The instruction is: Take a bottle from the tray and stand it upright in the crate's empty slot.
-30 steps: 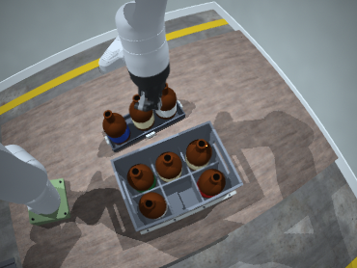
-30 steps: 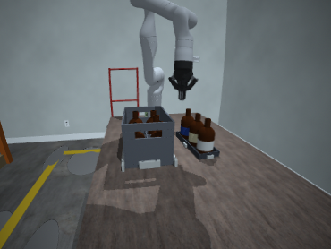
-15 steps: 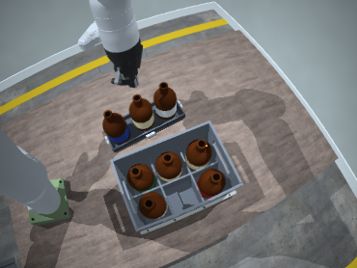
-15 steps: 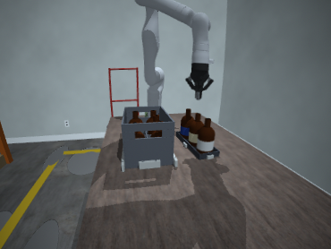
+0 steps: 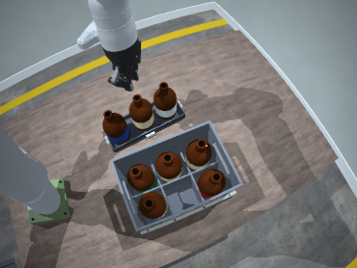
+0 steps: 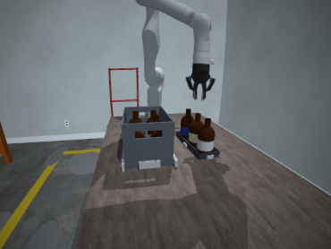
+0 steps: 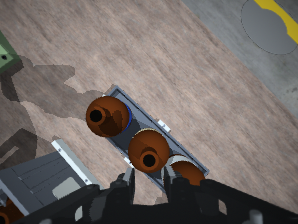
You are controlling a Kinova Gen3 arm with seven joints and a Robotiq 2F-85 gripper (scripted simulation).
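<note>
Now: hand 160 mm above the cream-label bottle. Also, from my hand: tray (230 mm below); blue-label bottle (90 mm behind, 10 mm to the left, 160 mm below); white-label bottle (90 mm ahead, 10 mm to the right, 160 mm below).
</note>
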